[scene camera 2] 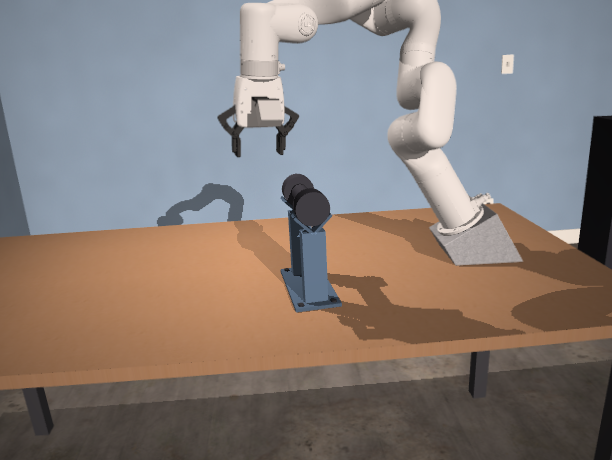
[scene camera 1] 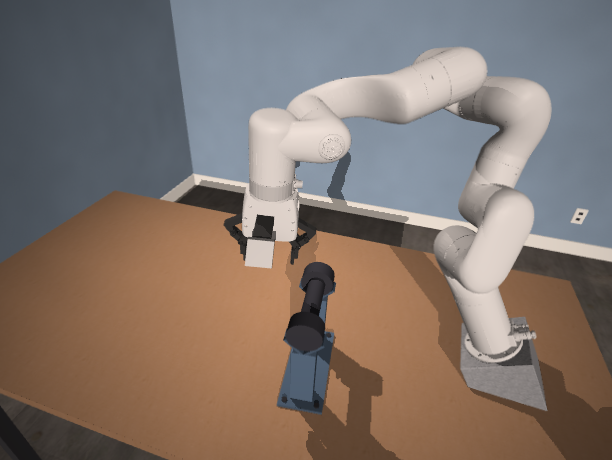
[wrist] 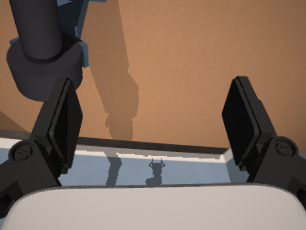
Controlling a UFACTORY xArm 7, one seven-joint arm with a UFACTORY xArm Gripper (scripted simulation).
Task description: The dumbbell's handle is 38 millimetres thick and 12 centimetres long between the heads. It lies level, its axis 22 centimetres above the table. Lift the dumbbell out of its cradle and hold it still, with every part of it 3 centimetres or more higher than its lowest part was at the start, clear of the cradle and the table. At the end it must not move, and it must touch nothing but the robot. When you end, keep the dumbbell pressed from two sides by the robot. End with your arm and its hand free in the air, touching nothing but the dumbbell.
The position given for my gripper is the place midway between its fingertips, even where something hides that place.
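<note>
Scene camera 1 shows me my gripper (scene camera 1: 269, 257), along with a dark dumbbell (scene camera 1: 305, 331) and a blue cradle (scene camera 1: 308, 370). In scene camera 2 I find the cradle (scene camera 2: 306, 281) again, and the dumbbell (scene camera 2: 311, 207), and there too is my gripper (scene camera 2: 259, 154). The wrist view shows my gripper (wrist: 152, 95) as well.
</note>
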